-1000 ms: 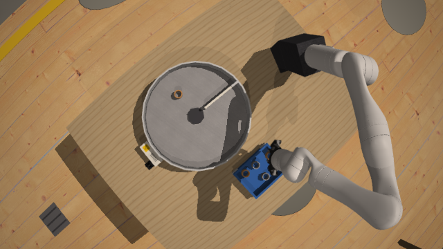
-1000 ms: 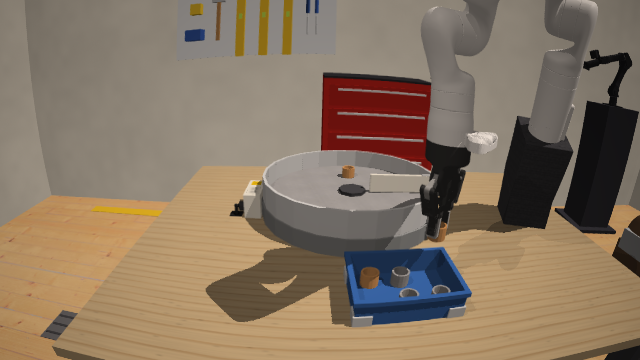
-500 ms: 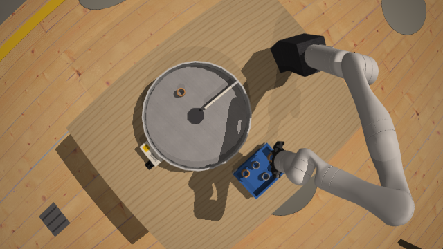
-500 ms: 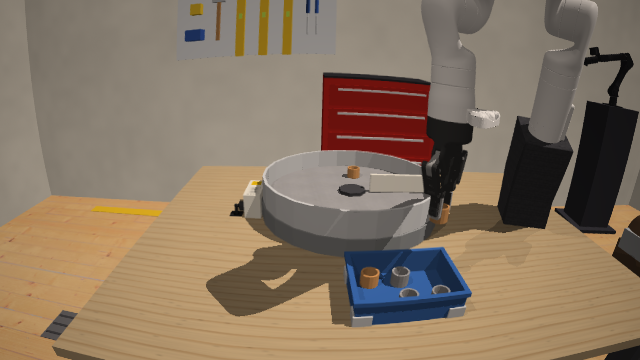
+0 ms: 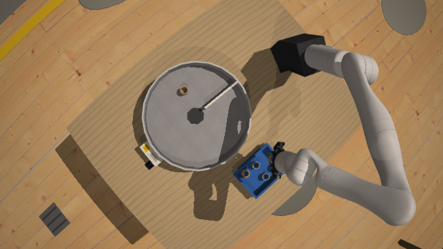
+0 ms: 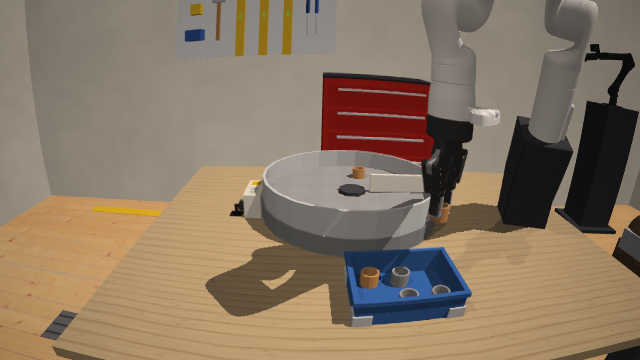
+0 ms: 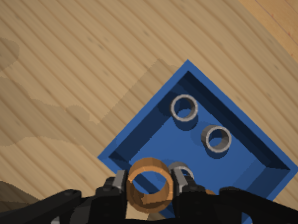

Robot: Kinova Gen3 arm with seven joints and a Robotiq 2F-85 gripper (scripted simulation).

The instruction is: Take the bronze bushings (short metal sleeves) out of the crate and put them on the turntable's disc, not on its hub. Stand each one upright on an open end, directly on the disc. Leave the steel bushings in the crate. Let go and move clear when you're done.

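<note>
Now: hand 160 mm short of the grey turntable disc, 280 mm to the left of it and 100 mm above it. The rest, counted from my hand: blue crate 50 mm ahead, 40 mm to the left, 130 mm below.
</note>
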